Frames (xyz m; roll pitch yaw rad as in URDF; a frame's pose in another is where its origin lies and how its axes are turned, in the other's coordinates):
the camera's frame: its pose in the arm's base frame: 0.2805 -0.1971 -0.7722 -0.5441 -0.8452 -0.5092
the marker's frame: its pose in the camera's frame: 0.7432 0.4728 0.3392 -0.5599 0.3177 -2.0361
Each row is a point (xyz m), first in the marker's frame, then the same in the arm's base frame.
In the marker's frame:
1: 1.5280 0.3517 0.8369
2: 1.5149 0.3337 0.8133
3: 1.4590 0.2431 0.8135
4: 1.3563 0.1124 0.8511
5: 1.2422 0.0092 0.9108
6: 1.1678 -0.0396 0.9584
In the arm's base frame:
1: -0.4183 -0.8719 0.3892
2: -0.4068 -0.8558 0.3635
3: -0.4044 -0.7526 0.3375
4: -0.3983 -0.5823 0.3375
5: -0.3794 -0.4218 0.3709
6: -0.3619 -0.3296 0.4080

